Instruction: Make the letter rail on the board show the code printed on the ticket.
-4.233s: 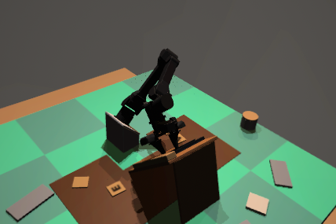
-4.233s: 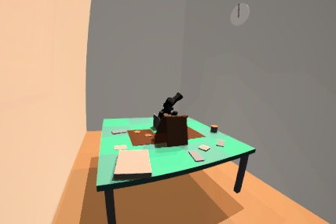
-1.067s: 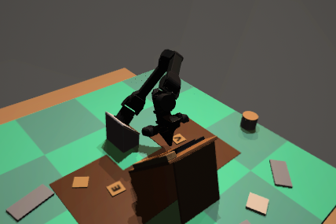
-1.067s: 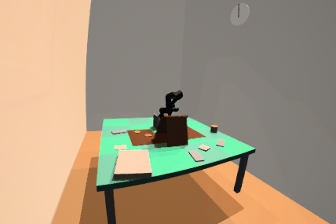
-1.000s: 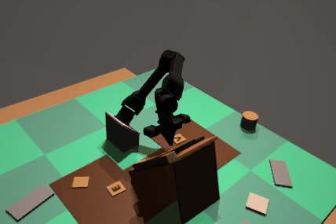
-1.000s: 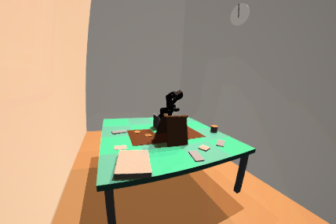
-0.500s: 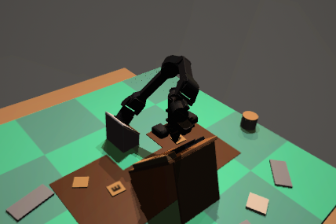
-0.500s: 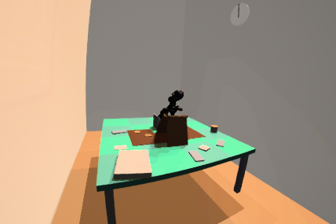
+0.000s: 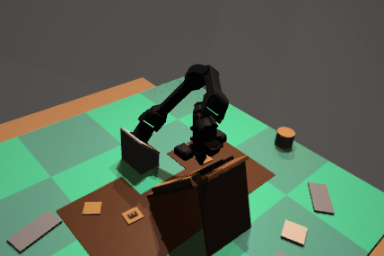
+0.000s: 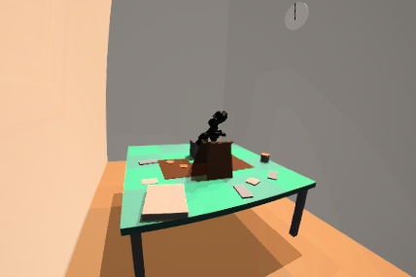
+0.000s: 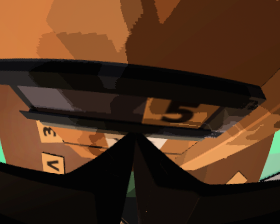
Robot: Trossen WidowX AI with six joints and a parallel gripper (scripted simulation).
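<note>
Now: the white ticket 50 mm behind my gripper tip and 90 mm below it. The rest, counted from my gripper tip: large beige slab 320 mm ahead, 470 mm to the right, 180 mm below; then mat 140 mm behind, 200 mm below.
</note>
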